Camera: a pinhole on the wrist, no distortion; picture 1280 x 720 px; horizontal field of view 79.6 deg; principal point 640.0 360.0 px. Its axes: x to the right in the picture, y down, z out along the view. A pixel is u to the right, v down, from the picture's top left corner.
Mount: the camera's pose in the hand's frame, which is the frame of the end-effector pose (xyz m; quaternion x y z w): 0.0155 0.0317 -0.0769 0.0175 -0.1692 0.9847 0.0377
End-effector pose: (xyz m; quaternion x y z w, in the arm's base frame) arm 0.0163 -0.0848 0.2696 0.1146 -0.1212 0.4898 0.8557
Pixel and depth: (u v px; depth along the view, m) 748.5 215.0 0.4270
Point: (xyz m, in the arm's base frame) -0.0046 -0.2354 0.5932
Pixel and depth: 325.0 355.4 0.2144
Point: 0.0965 -0.0577 0.4152
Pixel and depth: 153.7 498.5 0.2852
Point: 0.2051 -0.0385 0.4801
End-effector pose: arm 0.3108 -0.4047 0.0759 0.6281 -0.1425 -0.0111 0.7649
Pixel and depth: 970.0 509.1 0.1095
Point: 0.2799 -0.4238 0.0524
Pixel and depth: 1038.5 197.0 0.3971
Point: 0.0671 -0.6929 0.0898
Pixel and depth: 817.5 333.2 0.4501
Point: 0.1697 -0.7522 0.0275
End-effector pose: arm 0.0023 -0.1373 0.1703 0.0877 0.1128 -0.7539 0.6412
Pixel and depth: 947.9 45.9 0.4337
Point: 0.0933 -0.1329 0.5862
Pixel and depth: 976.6 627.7 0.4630
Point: -0.2205 -0.0071 0.5403
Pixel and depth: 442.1 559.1 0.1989
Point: -0.0930 -0.2130 0.2441
